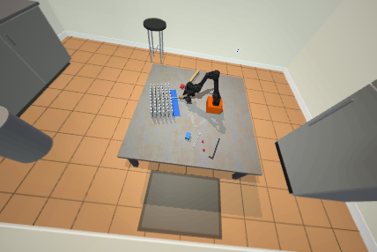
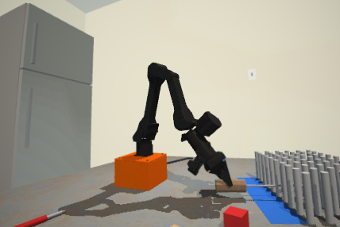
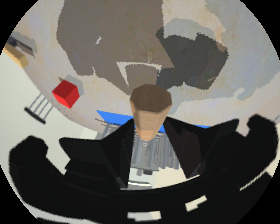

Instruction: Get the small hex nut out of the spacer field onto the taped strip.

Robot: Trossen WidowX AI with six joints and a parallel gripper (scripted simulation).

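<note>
The blue taped strip lies 9 cm ahead of my gripper tip, 6 cm to the left of it and 4 cm below it. From my gripper tip the other things lie so: hex nut: 26 cm ahead, 5 cm to the left, 3 cm below; then red cube: 2 cm ahead, 18 cm to the right, 2 cm below; then wooden-handled tool: 10 cm ahead, 2 cm to the left, 1 cm below.
</note>
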